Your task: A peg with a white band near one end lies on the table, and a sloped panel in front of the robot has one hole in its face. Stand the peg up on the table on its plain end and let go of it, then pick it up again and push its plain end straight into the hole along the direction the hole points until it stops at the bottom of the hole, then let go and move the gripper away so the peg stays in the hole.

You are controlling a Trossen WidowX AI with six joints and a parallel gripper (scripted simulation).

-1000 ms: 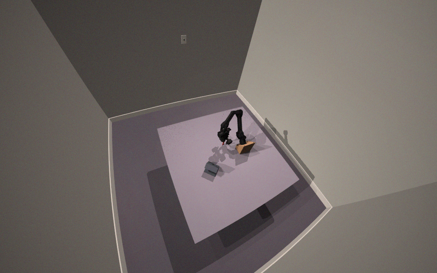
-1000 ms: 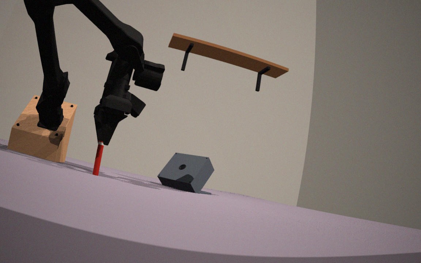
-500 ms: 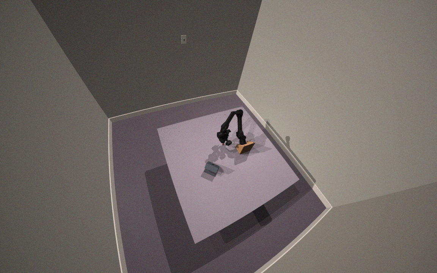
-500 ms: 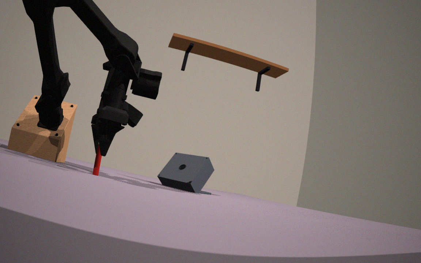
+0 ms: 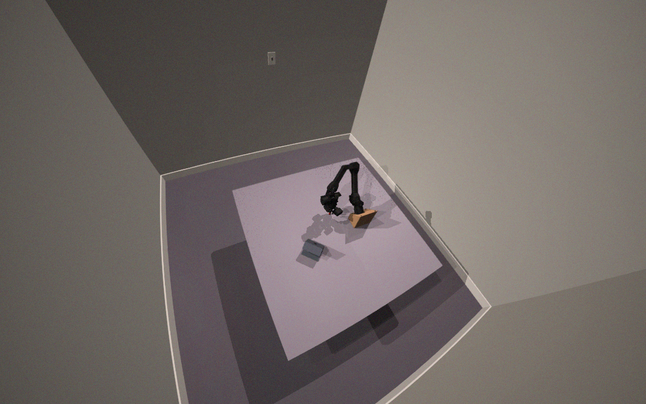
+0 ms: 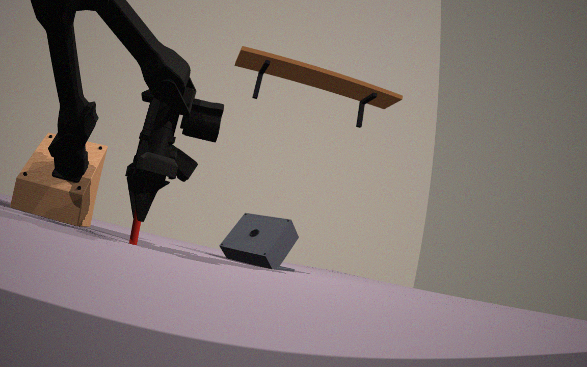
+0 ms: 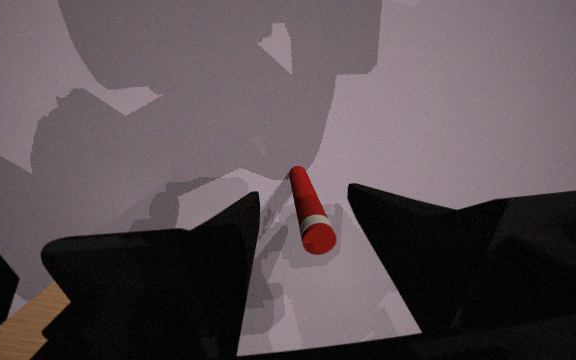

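The grey sloped panel is 24 cm ahead of my gripper tip, 24 cm to the left of it and 1 cm above it. Also, from my gripper tip: red peg (2 cm above).
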